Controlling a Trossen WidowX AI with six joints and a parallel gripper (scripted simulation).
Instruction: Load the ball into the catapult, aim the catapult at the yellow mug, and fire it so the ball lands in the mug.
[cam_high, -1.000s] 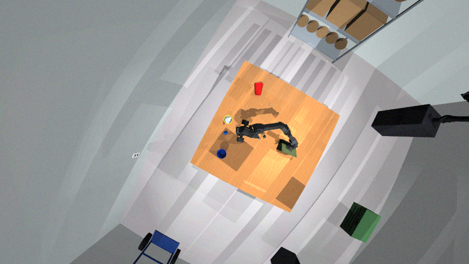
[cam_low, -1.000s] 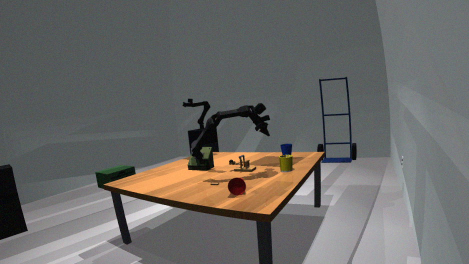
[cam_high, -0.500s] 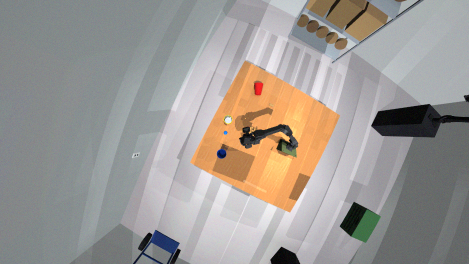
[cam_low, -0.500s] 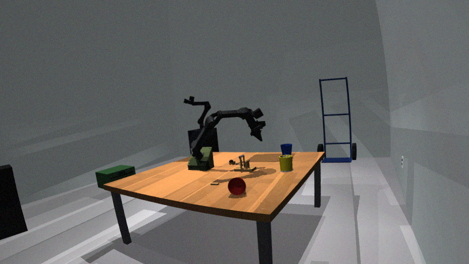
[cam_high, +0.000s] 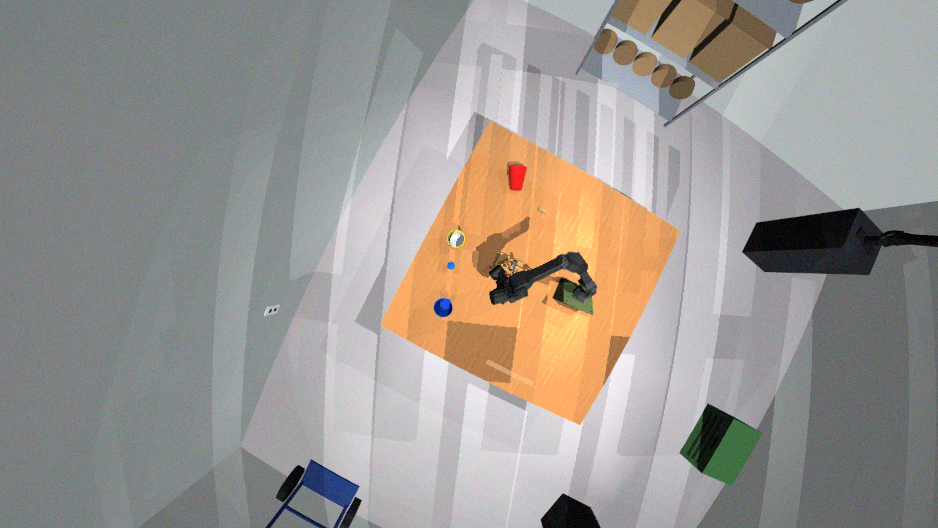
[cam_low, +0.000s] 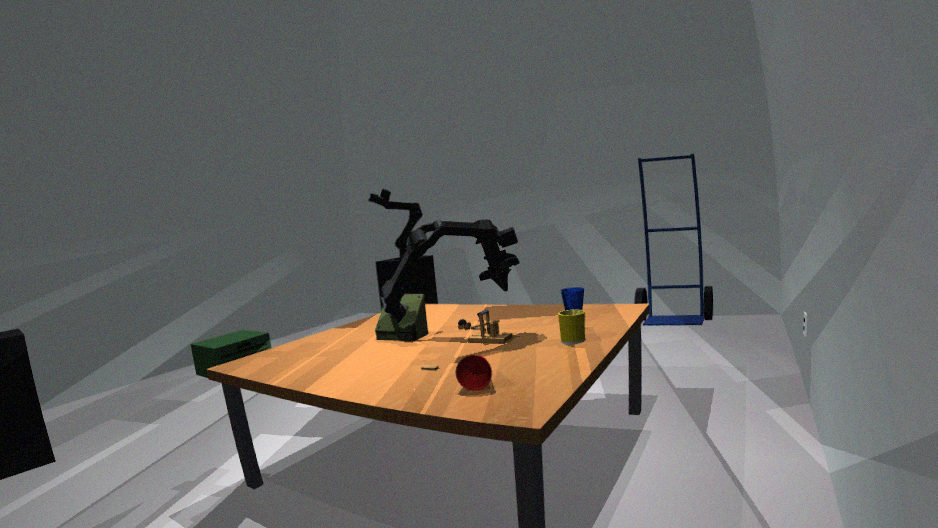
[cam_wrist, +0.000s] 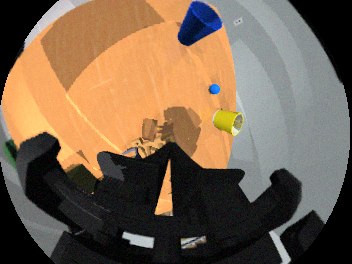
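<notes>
My gripper tip is 13 cm past the dark ball, 11 cm to the left of it and 10 cm above it. The rest, counted from my gripper tip: blue ball (23 cm ahead, 8 cm to the left, 14 cm below); wooden catapult (6 cm behind, 8 cm to the right, 11 cm below); yellow mug (28 cm ahead, 5 cm to the right, 13 cm below).
</notes>
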